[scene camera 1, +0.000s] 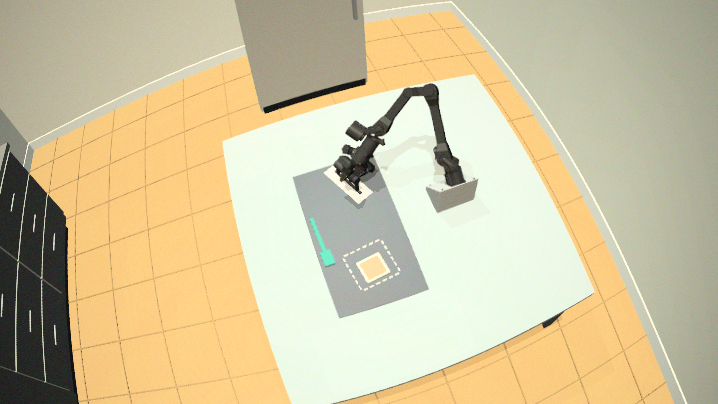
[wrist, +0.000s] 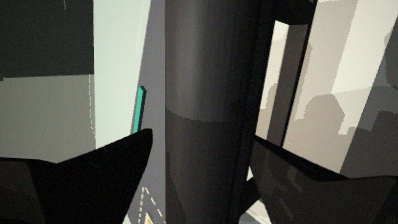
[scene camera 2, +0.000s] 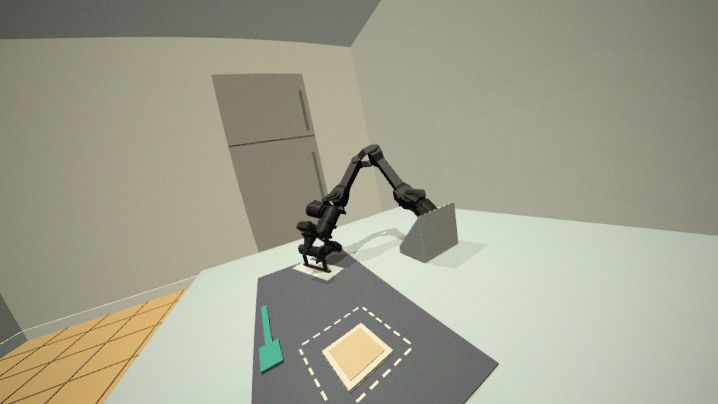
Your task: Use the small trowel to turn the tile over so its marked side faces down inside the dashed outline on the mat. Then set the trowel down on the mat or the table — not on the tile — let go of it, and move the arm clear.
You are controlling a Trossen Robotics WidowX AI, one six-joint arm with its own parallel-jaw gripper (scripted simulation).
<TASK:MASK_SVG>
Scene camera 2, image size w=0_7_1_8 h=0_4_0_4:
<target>gripper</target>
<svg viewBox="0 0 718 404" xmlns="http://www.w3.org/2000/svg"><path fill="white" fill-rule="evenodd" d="M334 220L322 217L316 225L310 221L298 223L296 229L304 232L301 233L304 237L303 257L307 255L312 245L314 245L316 238L324 243L320 248L325 249L325 256L330 252L341 253L342 245L336 241L329 240L332 239L331 233L333 229L337 228Z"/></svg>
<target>square tile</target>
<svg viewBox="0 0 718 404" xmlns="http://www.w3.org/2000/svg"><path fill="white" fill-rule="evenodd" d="M362 323L323 350L327 362L339 379L341 379L349 393L393 353L391 348L370 332Z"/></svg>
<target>green trowel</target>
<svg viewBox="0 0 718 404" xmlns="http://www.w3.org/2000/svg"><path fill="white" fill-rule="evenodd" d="M267 305L261 307L265 345L259 348L261 374L265 374L265 372L284 362L279 339L273 341Z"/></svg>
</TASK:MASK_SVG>
